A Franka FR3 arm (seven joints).
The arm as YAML. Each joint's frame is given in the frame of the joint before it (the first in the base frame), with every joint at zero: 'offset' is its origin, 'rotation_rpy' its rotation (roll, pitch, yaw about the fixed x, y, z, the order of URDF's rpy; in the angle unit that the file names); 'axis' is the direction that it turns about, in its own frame. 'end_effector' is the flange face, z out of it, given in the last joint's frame.
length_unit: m
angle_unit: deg
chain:
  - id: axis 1
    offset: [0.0, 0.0, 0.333]
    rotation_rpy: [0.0, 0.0, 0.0]
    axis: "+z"
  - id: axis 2
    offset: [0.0, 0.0, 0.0]
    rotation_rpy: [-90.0, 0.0, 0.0]
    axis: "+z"
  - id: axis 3
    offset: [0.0, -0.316, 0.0]
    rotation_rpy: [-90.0, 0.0, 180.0]
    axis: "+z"
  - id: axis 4
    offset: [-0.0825, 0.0, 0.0]
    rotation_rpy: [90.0, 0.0, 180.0]
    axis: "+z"
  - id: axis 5
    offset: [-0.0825, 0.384, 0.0]
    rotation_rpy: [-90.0, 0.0, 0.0]
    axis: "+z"
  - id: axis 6
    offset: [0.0, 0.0, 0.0]
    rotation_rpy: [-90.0, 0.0, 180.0]
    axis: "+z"
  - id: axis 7
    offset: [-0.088, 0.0, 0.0]
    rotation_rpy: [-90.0, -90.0, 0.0]
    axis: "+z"
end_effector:
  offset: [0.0, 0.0, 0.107]
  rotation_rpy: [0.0, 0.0, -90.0]
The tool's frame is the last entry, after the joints.
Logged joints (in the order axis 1, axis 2, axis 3, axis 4, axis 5, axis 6, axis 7), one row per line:
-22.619 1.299 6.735 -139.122 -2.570 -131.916 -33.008
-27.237 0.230 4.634 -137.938 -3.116 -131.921 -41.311
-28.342 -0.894 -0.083 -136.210 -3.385 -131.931 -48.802
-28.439 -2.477 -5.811 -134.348 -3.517 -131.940 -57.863
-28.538 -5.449 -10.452 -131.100 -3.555 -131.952 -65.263
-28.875 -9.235 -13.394 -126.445 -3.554 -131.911 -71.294
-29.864 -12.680 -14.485 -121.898 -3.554 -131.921 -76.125
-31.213 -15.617 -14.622 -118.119 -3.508 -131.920 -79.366
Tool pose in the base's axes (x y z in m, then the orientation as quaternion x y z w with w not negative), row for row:
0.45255 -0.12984 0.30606 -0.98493 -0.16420 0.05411 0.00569
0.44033 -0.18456 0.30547 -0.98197 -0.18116 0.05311 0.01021
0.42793 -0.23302 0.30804 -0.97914 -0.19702 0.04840 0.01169
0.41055 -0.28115 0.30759 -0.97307 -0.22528 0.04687 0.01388
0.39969 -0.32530 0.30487 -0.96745 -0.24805 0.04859 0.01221
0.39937 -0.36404 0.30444 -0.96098 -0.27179 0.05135 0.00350
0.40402 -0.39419 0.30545 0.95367 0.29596 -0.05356 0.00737
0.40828 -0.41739 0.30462 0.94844 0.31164 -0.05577 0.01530
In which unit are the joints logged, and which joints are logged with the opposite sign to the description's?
The joints are logged in degrees. Opposite sign: axis 2, axis 6.
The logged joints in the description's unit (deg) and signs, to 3 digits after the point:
-22.619 -1.299 6.735 -139.122 -2.570 131.916 -33.008
-27.237 -0.230 4.634 -137.938 -3.116 131.921 -41.311
-28.342 0.894 -0.083 -136.210 -3.385 131.931 -48.802
-28.439 2.477 -5.811 -134.348 -3.517 131.940 -57.863
-28.538 5.449 -10.452 -131.100 -3.555 131.952 -65.263
-28.875 9.235 -13.394 -126.445 -3.554 131.911 -71.294
-29.864 12.680 -14.485 -121.898 -3.554 131.921 -76.125
-31.213 15.617 -14.622 -118.119 -3.508 131.920 -79.366

